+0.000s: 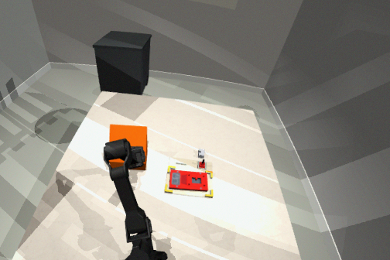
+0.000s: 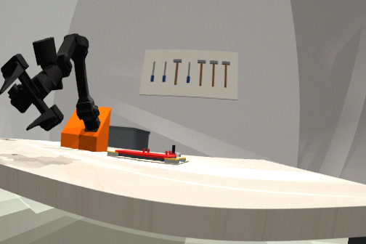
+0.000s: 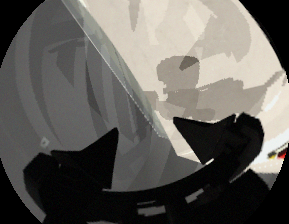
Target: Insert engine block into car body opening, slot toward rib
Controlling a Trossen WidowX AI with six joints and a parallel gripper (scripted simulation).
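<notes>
My gripper tip is now 670 mm to the right of the engine block, 290 mm short of it and 70 mm above it.
</notes>
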